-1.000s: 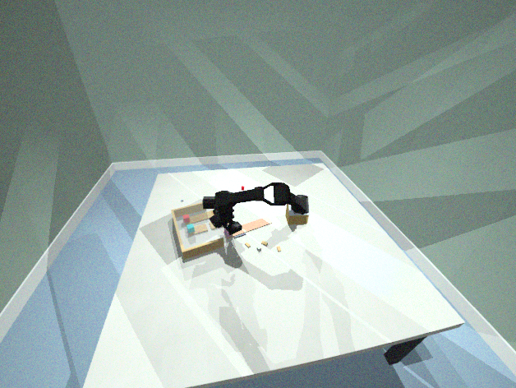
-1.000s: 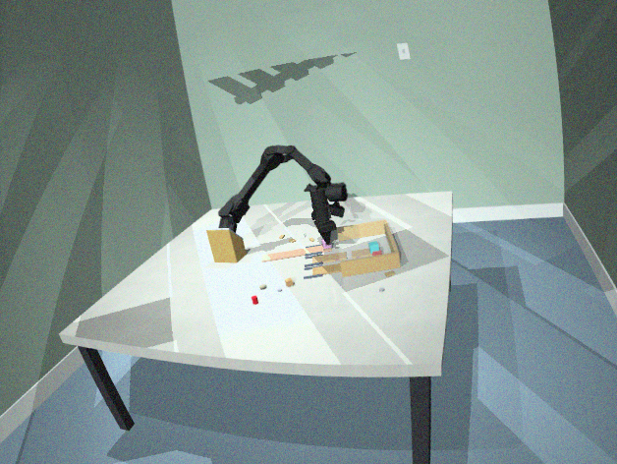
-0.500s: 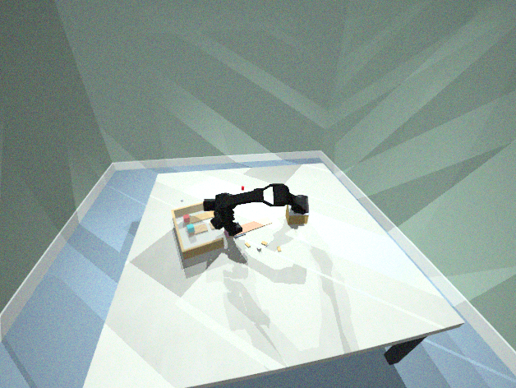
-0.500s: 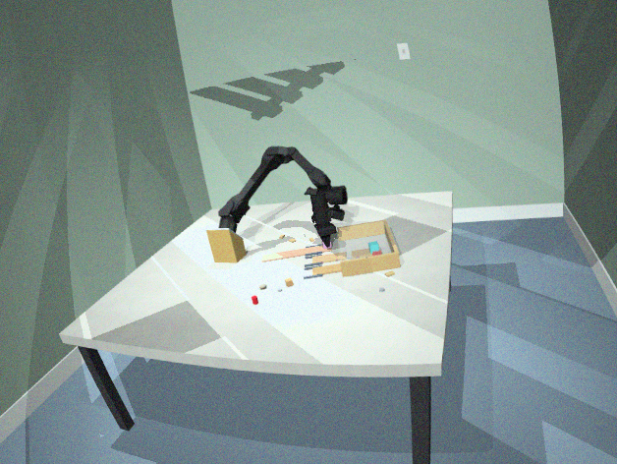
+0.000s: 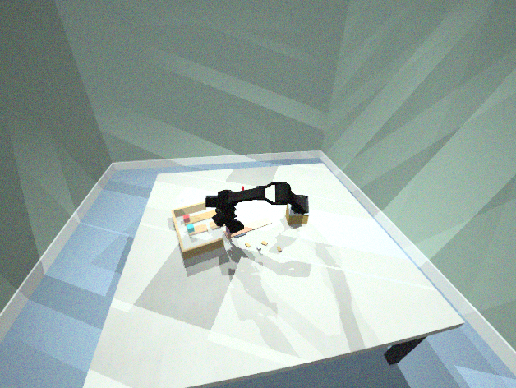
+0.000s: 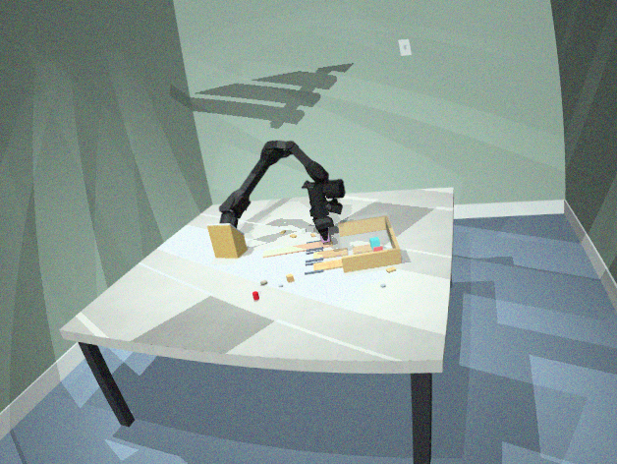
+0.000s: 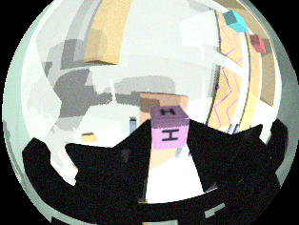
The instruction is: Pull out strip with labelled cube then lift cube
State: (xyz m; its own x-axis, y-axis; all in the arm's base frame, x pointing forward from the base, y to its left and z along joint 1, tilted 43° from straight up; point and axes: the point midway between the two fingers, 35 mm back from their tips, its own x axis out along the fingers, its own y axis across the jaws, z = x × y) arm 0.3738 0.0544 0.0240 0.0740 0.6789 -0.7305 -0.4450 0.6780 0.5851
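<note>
The tan strip lies 100 mm behind my gripper tip, 40 mm to the right of it and 20 mm below it. Also, from my gripper tip: red peg: 400 mm to the right, 100 mm behind, 10 mm below; purple cube marked h: 10 mm above.
</note>
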